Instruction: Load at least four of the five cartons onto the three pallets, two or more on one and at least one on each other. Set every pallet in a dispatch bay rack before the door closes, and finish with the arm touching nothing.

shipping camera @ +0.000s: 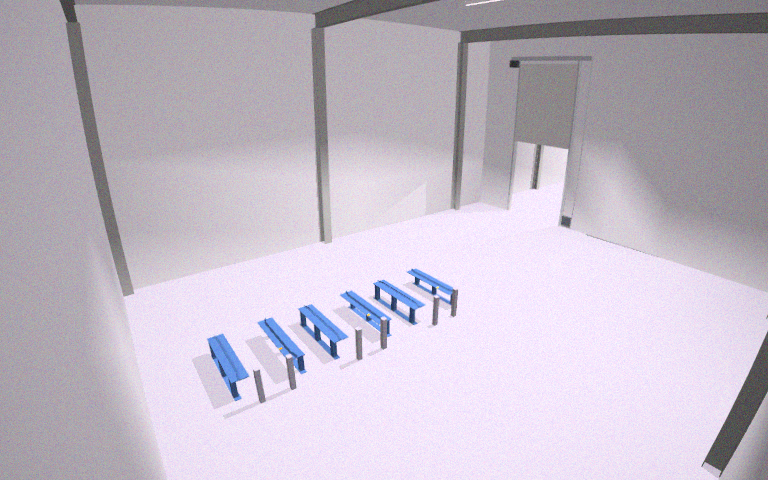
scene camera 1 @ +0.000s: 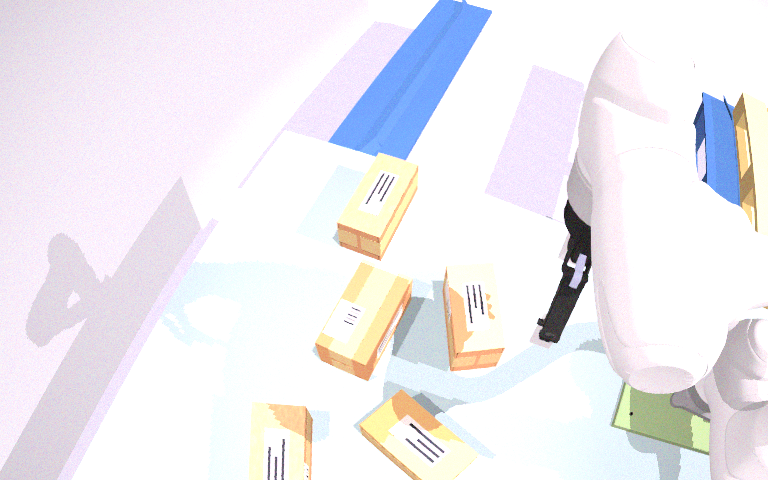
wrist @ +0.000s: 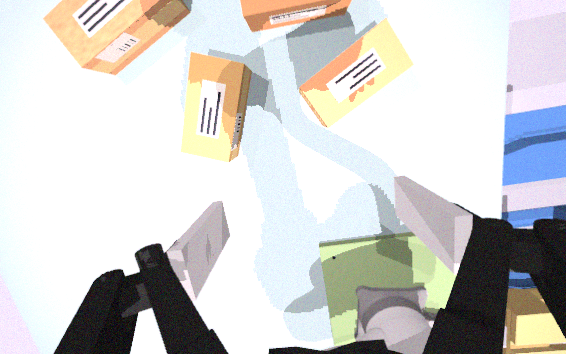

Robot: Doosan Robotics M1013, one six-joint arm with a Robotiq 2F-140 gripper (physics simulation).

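Seen in the pictures: gripper, fingertip midpoint: [scene camera 1: 554, 299] [wrist: 307, 207]; arm's base, origin of the base link: [scene camera 1: 706, 384] [wrist: 388, 314].
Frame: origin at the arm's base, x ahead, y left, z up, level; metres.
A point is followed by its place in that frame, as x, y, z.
Observation:
Five cartons [scene camera 1: 379, 198] @(0.899, -0.005, 0.067) [scene camera 1: 362, 316] @(0.780, 0.246, 0.072) [scene camera 1: 472, 308] @(0.610, 0.133, 0.082) [scene camera 1: 416, 438] @(0.567, 0.409, 0.067) [scene camera 1: 277, 447] @(0.764, 0.563, 0.073) sit apart on the white table top in the scene view. Four cartons [wrist: 117, 35] @(0.702, 0.573, 0.072) [wrist: 295, 12] @(0.731, 0.233, 0.042) [wrist: 215, 107] @(0.563, 0.401, 0.066) [wrist: 356, 75] @(0.607, 0.124, 0.082) show in the wrist view. My gripper [wrist: 307, 207] @(0.473, 0.230, 0.400) is wide open and empty, high above the table. In the scene view one black finger [scene camera 1: 563, 305] @(0.463, 0.308, 0.526) shows right of the cartons; the arm hides the rest. A tan wooden piece [scene camera 1: 758, 141] @(-0.208, -1.438, -0.279) [wrist: 537, 330] @(-0.330, -0.690, -0.279), probably a pallet, partly shows at the right. Blue bay rack rails [shipping camera: 227, 356] @(12.733, 0.481, -0.422) [shipping camera: 322, 321] @(11.043, 0.241, -0.422) [shipping camera: 398, 293] @(9.365, 0.034, -0.423) stand without pallets. The door shutter [shipping camera: 545, 104] @(2.307, -2.609, 3.027) hangs partly lowered.
The white arm [scene camera 1: 651, 237] @(0.434, 0.388, 0.780) covers the right of the scene view. A green base plate [scene camera 1: 656, 418] @(0.107, 0.134, -0.001) [wrist: 370, 265] @(0.152, 0.056, 0.000) lies under the robot base. Blue rails [scene camera 1: 416, 79] [wrist: 535, 145] stand beyond the table edge. Grey posts [shipping camera: 259, 386] @(12.443, 1.332, -0.460) [shipping camera: 358, 344] @(10.775, 1.109, -0.449) [shipping camera: 435, 310] @(9.093, 0.887, -0.445) stand at the racks' ends.

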